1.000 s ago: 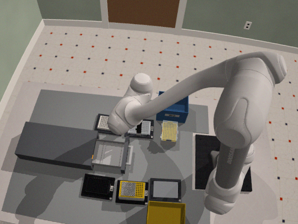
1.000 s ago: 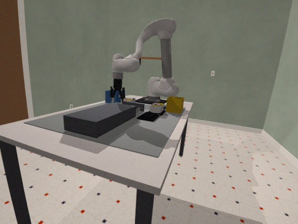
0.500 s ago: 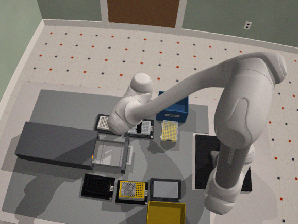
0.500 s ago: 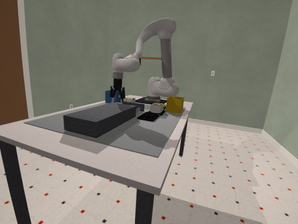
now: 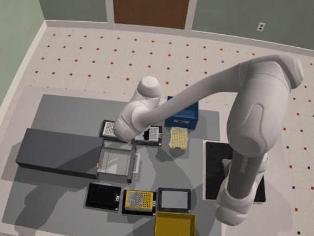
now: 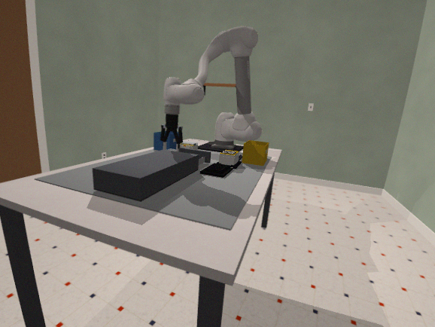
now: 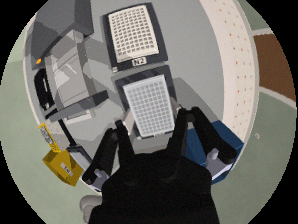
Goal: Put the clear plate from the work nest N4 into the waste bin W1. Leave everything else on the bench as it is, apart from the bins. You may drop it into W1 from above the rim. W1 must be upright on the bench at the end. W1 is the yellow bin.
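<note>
The nest is 40 mm below my hand. Round my hand: clear well plate: 20 mm below; then blue bin: 200 mm behind, 110 mm to the right, 10 mm below; then white plate: 170 mm ahead, 30 mm to the right, 20 mm below.
</note>
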